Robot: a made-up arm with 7 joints.
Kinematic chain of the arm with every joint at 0, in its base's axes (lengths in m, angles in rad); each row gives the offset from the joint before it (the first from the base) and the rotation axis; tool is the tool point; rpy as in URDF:
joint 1: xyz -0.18 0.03 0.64 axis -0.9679 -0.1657 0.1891
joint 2: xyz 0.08 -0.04 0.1 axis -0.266 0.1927 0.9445
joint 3: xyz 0.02 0 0.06 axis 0.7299 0.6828 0.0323
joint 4: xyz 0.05 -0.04 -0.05 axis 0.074 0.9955 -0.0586
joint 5: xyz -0.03 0 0.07 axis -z
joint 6: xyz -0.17 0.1 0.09 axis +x
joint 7: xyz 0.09 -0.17 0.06 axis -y
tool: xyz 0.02 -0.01 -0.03 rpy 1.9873 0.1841 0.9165
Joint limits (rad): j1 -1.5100..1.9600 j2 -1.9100..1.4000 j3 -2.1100..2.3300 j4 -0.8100..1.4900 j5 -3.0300..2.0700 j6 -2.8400..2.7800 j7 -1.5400..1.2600
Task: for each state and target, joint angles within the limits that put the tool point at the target. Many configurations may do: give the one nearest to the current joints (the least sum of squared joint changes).
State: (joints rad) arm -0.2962 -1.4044 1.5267 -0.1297 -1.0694 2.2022 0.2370
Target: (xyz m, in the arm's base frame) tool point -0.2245 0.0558 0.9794
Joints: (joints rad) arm -0.0756 -1.4179 1.6205 -0.4175 -0.8340 2.6898 0.1871
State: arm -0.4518 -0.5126 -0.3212 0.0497 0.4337 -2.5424 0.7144
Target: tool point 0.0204 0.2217 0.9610
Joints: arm 0.0195 -0.3295 -0.3750 0.0226 0.3558 -2.4242 0.7067
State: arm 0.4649 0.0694 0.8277 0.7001 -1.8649 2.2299 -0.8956
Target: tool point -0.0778 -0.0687 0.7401
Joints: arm 0.4461 0.2845 0.7526 0.6450 -2.2525 1.4867 -0.9745
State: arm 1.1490 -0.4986 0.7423 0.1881 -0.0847 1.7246 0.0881
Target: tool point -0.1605 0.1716 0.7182
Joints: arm 1.0257 -0.5007 0.6870 0.1856 -0.0818 1.5760 0.1260
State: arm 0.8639 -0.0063 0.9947 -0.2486 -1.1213 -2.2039 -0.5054
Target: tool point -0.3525 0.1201 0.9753
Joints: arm 0.6056 0.0297 0.7714 -0.3011 -1.0847 -2.7997 -0.4187
